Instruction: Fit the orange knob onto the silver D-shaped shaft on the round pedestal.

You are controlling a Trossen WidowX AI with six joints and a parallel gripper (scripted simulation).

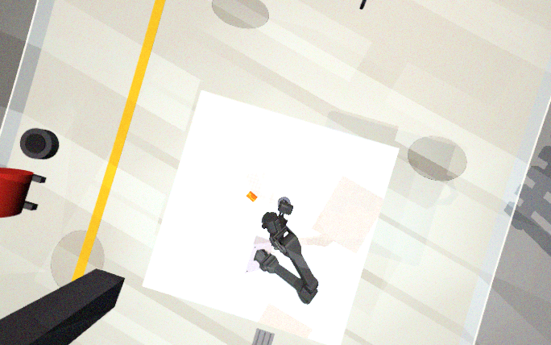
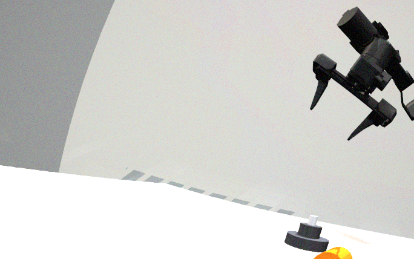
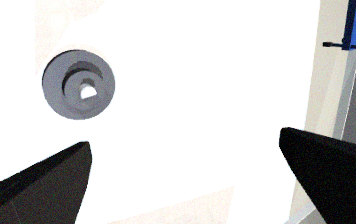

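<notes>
The orange knob is 30 mm behind my gripper tip, 200 mm to the left of it and 210 mm below it. Round my gripper tip: dark round pedestal 10 mm behind, 10 mm to the right, 200 mm below.
</notes>
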